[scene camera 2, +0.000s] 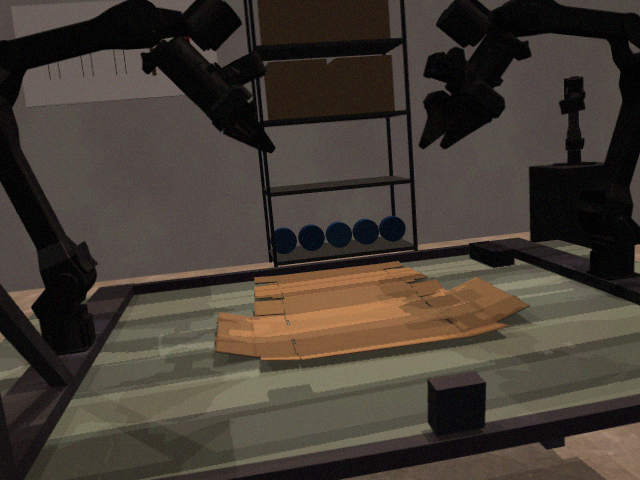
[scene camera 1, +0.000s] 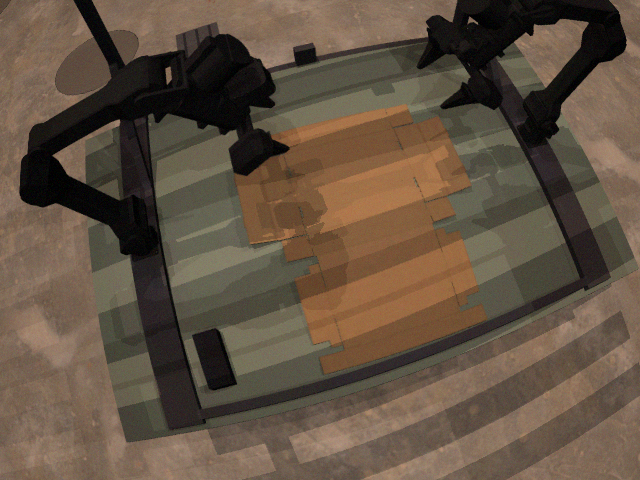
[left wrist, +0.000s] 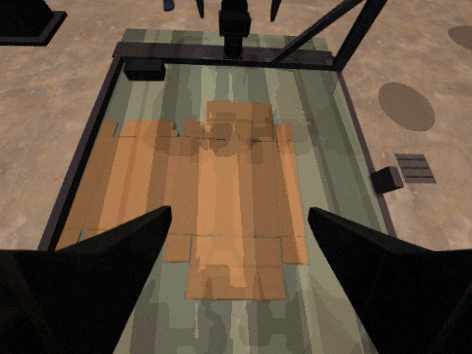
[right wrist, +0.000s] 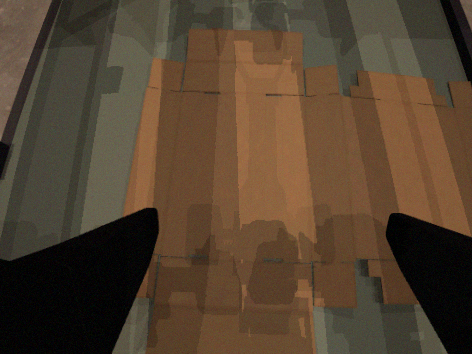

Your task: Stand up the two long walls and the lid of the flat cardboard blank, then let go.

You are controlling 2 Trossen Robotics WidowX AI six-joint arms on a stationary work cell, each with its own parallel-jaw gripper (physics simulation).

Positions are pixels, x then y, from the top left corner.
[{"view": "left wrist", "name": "my left gripper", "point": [241, 213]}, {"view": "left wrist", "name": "black block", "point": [135, 69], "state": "on the table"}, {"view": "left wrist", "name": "dark raised frame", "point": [195, 54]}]
